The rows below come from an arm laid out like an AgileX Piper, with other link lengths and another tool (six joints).
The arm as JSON. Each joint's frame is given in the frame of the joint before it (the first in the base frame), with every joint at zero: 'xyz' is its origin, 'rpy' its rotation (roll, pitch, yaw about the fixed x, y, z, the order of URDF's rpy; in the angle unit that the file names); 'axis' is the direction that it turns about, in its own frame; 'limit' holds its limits. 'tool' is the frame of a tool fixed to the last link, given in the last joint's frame.
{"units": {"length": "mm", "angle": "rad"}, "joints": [
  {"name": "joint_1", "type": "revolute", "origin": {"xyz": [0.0, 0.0, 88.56], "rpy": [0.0, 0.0, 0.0]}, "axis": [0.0, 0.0, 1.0], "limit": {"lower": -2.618, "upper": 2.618}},
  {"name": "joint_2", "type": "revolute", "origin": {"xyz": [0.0, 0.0, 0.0], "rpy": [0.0, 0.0, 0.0]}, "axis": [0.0, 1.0, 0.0], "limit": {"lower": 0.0, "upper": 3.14}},
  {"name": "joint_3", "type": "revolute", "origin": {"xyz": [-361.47, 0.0, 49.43], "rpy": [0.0, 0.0, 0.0]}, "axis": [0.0, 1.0, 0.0], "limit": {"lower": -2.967, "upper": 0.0}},
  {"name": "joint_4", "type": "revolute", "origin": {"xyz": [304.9, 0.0, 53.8], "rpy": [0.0, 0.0, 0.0]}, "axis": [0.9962, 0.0, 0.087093], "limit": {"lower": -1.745, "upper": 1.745}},
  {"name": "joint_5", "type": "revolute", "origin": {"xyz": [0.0, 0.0, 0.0], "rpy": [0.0, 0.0, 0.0]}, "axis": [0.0, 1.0, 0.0], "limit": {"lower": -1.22, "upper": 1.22}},
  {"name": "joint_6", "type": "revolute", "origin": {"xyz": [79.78, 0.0, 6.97], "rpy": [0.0, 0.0, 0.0]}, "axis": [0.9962, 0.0, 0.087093], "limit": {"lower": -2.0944, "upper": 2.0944}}
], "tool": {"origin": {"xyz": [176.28, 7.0, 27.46], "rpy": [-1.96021, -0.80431, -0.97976]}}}
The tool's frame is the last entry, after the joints.
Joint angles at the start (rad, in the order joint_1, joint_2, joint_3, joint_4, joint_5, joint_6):
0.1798, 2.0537, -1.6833, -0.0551, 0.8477, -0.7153
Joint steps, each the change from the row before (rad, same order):
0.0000, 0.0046, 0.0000, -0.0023, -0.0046, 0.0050
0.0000, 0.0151, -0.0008, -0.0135, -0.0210, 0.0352
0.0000, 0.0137, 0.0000, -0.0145, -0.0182, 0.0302
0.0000, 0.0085, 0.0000, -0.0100, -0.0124, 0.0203
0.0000, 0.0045, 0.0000, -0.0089, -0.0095, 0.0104
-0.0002, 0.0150, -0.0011, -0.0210, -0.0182, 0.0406
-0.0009, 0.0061, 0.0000, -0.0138, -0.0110, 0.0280
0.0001, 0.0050, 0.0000, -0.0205, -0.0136, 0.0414
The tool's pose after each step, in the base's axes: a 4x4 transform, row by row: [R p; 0 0 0 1], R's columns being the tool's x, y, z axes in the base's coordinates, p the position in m. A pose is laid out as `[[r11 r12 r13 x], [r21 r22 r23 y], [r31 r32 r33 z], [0 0 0 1]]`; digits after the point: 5 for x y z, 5 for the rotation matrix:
[[0.97894 0.20375 -0.01269 0.61973], [0.20257 -0.97722 -0.06333 0.11491], [-0.02530 0.05943 -0.99791 0.09114], [0 0 0 1]]
[[0.98414 0.17730 -0.00660 0.62557], [0.17661 -0.98251 -0.05905 0.11348], [-0.01695 0.05695 -0.99823 0.08452], [0 0 0 1]]
[[0.98777 0.15590 -0.00176 0.63040], [0.15554 -0.98612 -0.05811 0.11177], [-0.01080 0.05713 -0.99831 0.07809], [0 0 0 1]]
[[0.98989 0.14180 0.00254 0.63365], [0.14171 -0.98824 -0.05743 0.11063], [-0.00563 0.05721 -0.99835 0.07425], [0 0 0 1]]
[[0.99068 0.13595 0.00843 0.63611], [0.13621 -0.98887 -0.05990 0.10958], [0.00019 0.06049 -0.99817 0.07258], [0 0 0 1]]
[[0.99402 0.10828 0.01425 0.64139], [0.10894 -0.99224 -0.05985 0.10685], [0.00766 0.06104 -0.99811 0.06590], [0 0 0 1]]
[[0.99589 0.08827 0.02026 0.64456], [0.08932 -0.99427 -0.05872 0.10454], [0.01497 0.06029 -0.99807 0.06356], [0 0 0 1]]
[[0.99771 0.06016 0.03100 0.64858], [0.06185 -0.99647 -0.05675 0.10196], [0.02748 0.05854 -0.99791 0.06247], [0 0 0 1]]

